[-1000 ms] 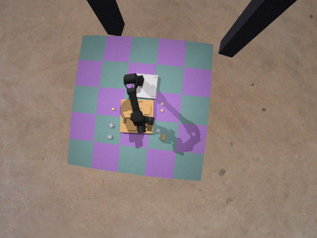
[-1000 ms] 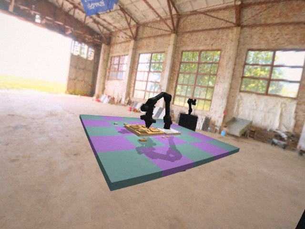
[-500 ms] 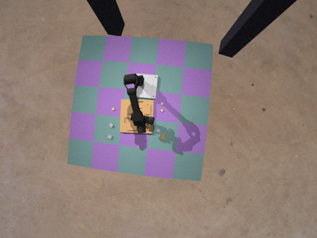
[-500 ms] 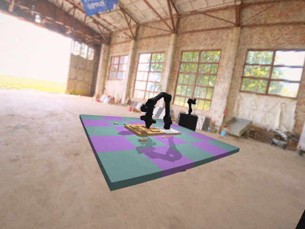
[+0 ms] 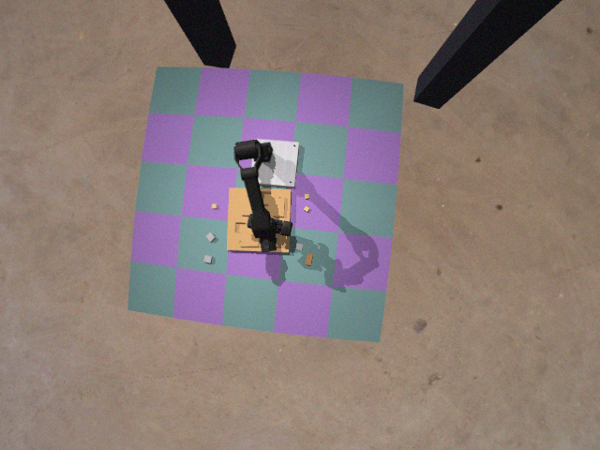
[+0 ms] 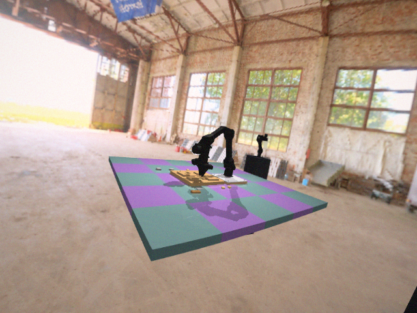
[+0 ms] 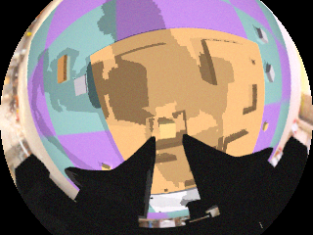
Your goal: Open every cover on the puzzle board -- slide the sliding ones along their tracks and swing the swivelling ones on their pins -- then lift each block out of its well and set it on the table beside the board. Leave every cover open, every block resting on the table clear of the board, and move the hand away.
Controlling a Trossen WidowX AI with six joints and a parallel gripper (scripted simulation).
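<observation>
Right now the orange puzzle board is 60 mm to the right of my gripper tip, 20 mm below it and 10 mm behind it. The rest, counted from my gripper tip: orange block 200 mm to the left, 120 mm ahead, 40 mm below.
</observation>
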